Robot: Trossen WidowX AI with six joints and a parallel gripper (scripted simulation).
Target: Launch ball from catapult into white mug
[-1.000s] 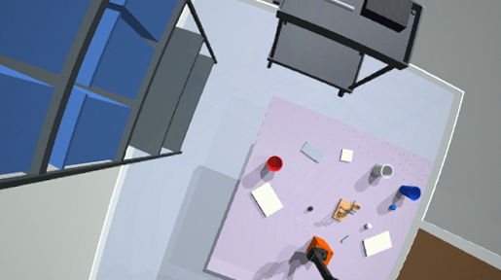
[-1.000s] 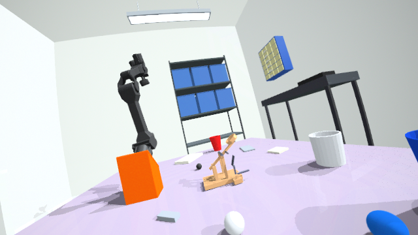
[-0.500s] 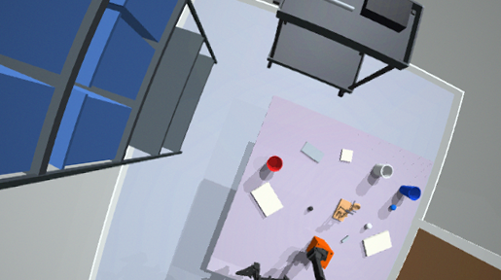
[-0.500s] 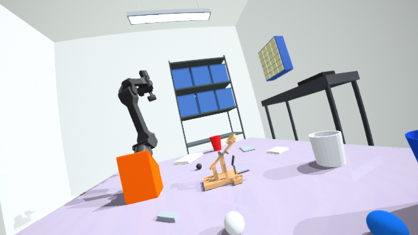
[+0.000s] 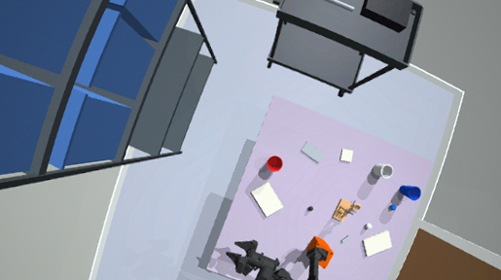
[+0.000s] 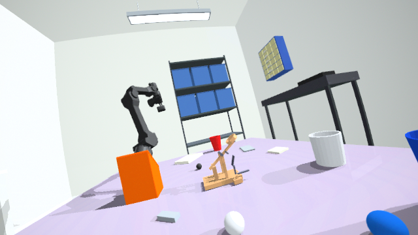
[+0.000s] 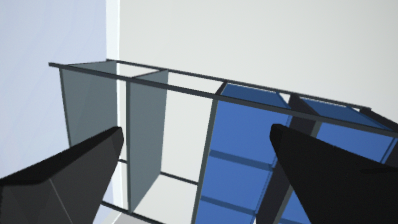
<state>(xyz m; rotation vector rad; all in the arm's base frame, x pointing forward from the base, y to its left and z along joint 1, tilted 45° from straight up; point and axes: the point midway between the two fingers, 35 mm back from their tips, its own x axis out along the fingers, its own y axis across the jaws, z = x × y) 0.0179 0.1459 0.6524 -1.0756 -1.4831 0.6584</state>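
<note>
The wooden catapult lies 240 mm ahead of my gripper tip, 710 mm to the right of it and 410 mm below it. Round my gripper tip: white ball: 150 mm ahead, 920 mm to the right, 460 mm below; then red cup: 390 mm ahead, 130 mm to the right, 450 mm below; then dark ball: 160 mm ahead, 470 mm to the right, 470 mm below.
</note>
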